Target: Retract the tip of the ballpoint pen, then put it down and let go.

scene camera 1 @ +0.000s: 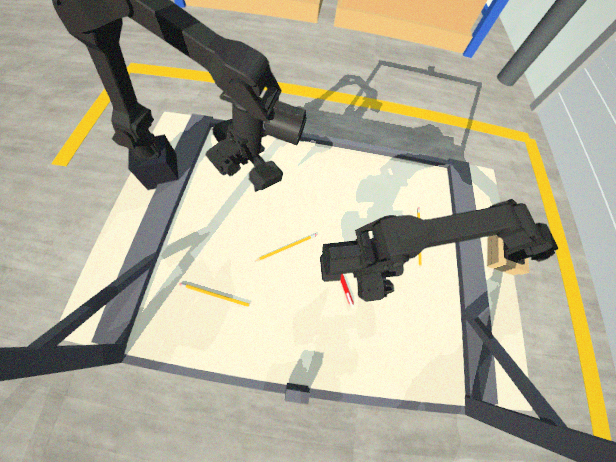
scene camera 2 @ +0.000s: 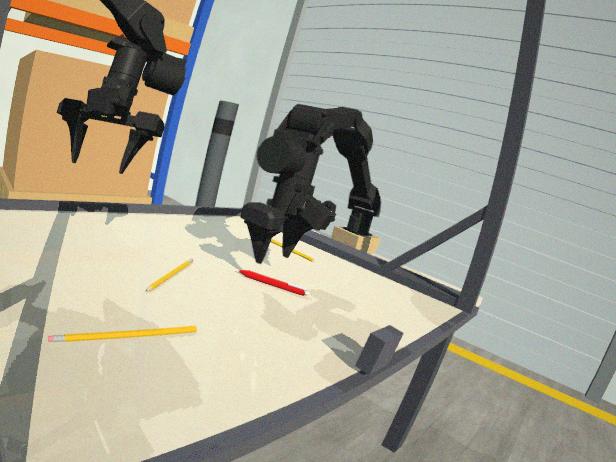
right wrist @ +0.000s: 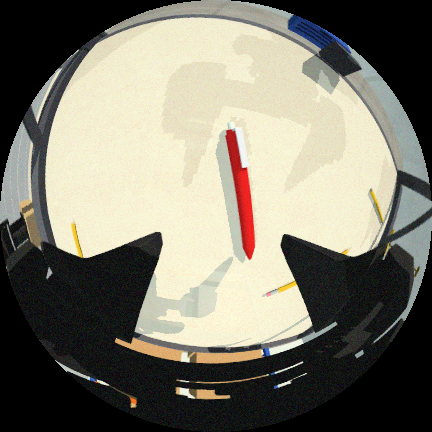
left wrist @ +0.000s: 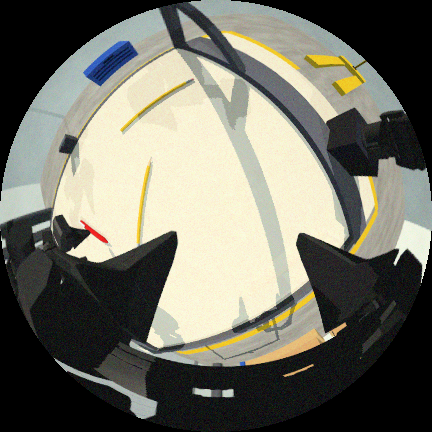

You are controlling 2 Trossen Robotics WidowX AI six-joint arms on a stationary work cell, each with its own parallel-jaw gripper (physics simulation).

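Places are measured from the left arm's base along level axes (x right, y ahead, z up), in millimetres.
Pixels of known places: left gripper, fingertip midpoint: [scene camera 1: 245, 177] [scene camera 2: 96, 168] [left wrist: 240, 238]; right gripper, fingertip midpoint: [scene camera 1: 352, 272] [scene camera 2: 272, 260] [right wrist: 224, 240] [left wrist: 87, 245]; left arm's base at its link origin: [scene camera 1: 147, 150] [left wrist: 368, 140]; right arm's base at its link origin: [scene camera 1: 513, 251] [scene camera 2: 357, 232].
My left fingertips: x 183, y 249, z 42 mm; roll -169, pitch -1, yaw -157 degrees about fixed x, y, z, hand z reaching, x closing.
Note:
For each thing: its top centre in the pictures, then the offset to it from my left fingertips. "spot": a spot on its surface instead.
- red ballpoint pen at its top centre: [right wrist: 247, 203] [scene camera 2: 273, 277] [scene camera 1: 344, 281] [left wrist: 89, 231] dx +282, dy +186, dz -132 mm
- yellow pencil at its top centre: [scene camera 2: 171, 271] [left wrist: 139, 206] [scene camera 1: 285, 247] dx +148, dy +62, dz -139 mm
- third pencil at a spot on its surface: [scene camera 2: 303, 255] [scene camera 1: 419, 255] spot: dx +268, dy +429, dz -143 mm
- dark block at its top centre: [scene camera 2: 386, 331] [scene camera 1: 297, 395] [left wrist: 61, 142] dx +491, dy +0, dz -91 mm
The red ballpoint pen [scene camera 1: 346, 290] [scene camera 2: 272, 282] [left wrist: 95, 232] [right wrist: 243, 200] lies flat on the table. In the right wrist view its white clip and button point to the top and its tapered end to the bottom. A fine point seems to show at its left end in scene camera 2, but it is too small to be sure. My right gripper [scene camera 2: 273, 259] [right wrist: 224, 240] is open and empty, above the table near the pen's tapered end. In scene camera 1 the right arm hides its fingertips. My left gripper [scene camera 1: 245, 167] [scene camera 2: 98, 167] [left wrist: 240, 238] is open and empty, high up and away from the pen.
One yellow pencil [scene camera 1: 287, 246] [scene camera 2: 170, 275] lies left of the pen, another pencil [scene camera 1: 215, 293] [scene camera 2: 125, 333] farther left, and a third pencil [scene camera 1: 420, 257] [scene camera 2: 303, 255] near the right arm. A dark block [scene camera 1: 298, 392] [scene camera 2: 380, 350] stands at the table's edge.

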